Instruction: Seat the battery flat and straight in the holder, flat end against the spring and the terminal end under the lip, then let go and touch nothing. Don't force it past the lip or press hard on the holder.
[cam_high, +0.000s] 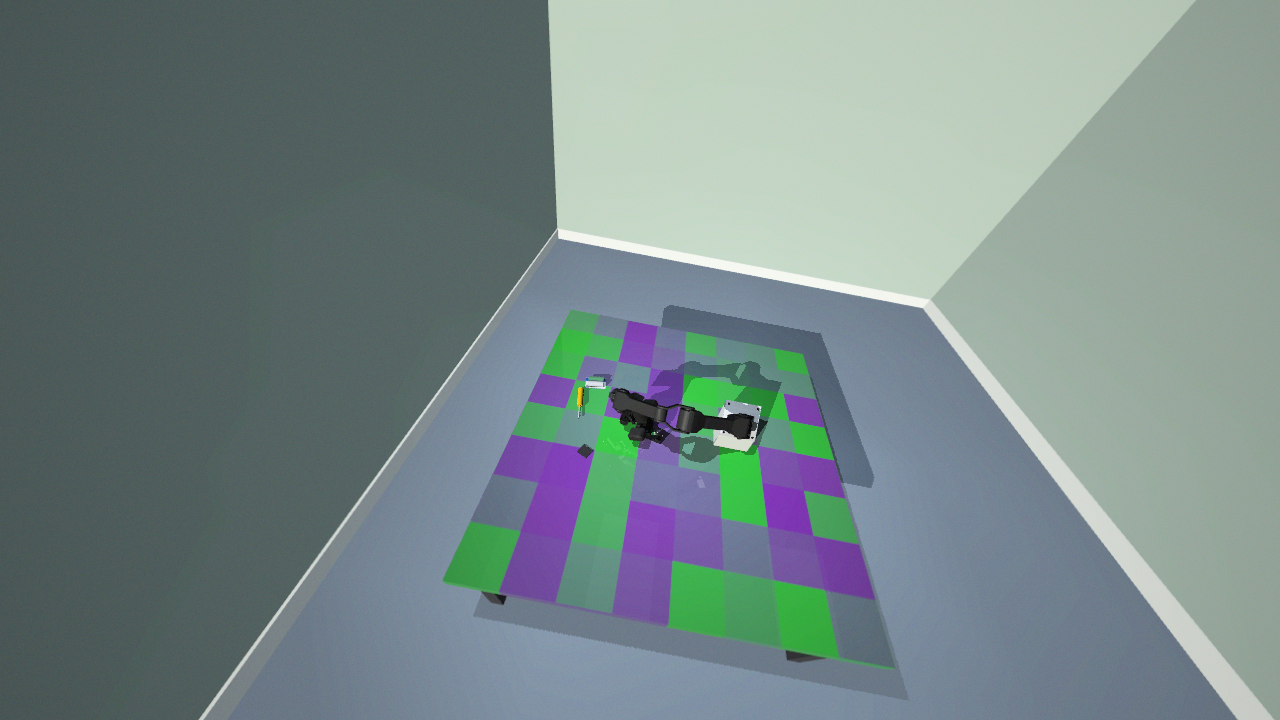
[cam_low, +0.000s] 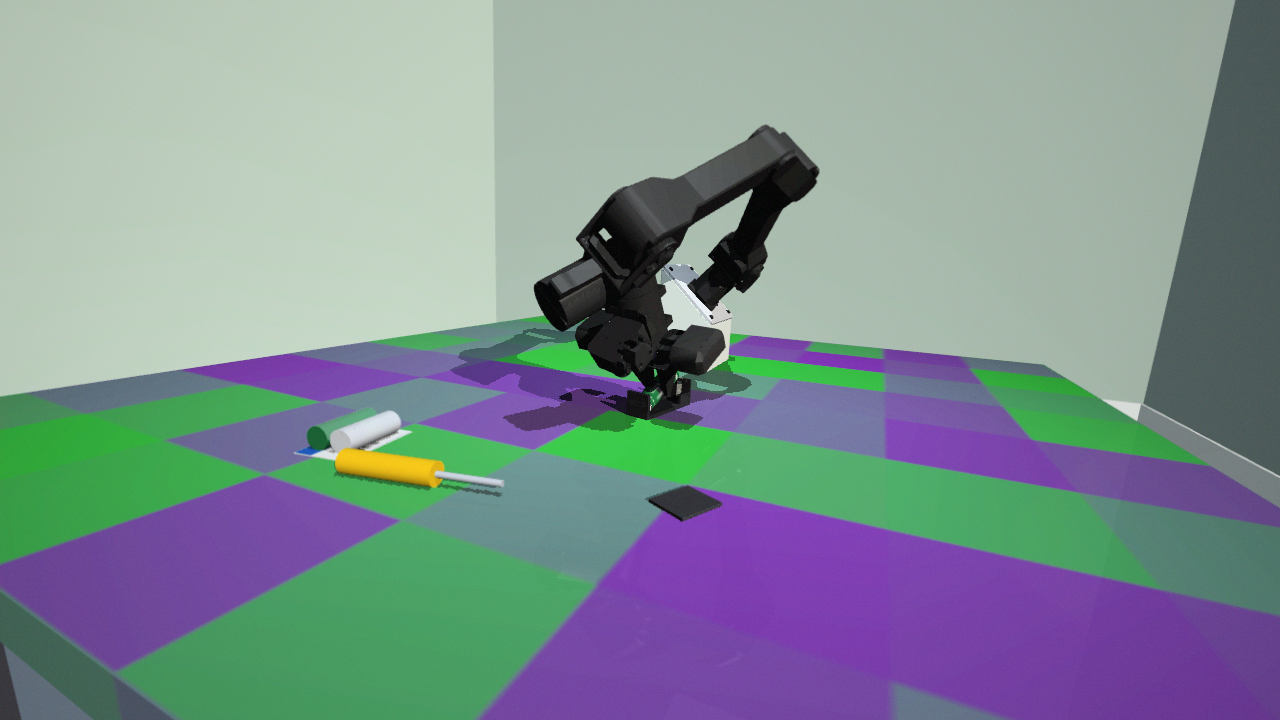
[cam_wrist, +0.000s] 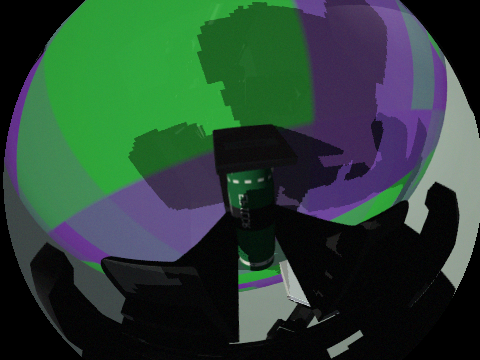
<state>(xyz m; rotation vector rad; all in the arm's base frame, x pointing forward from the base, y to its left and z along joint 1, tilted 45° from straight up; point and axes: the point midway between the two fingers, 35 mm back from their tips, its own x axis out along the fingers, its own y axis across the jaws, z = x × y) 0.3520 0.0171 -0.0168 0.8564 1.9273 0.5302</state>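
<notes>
My gripper tip is 10 mm below the battery. Round my gripper tip: yellow-handled screwdriver: 290 mm ahead, 130 mm to the right, 10 mm below.
</notes>
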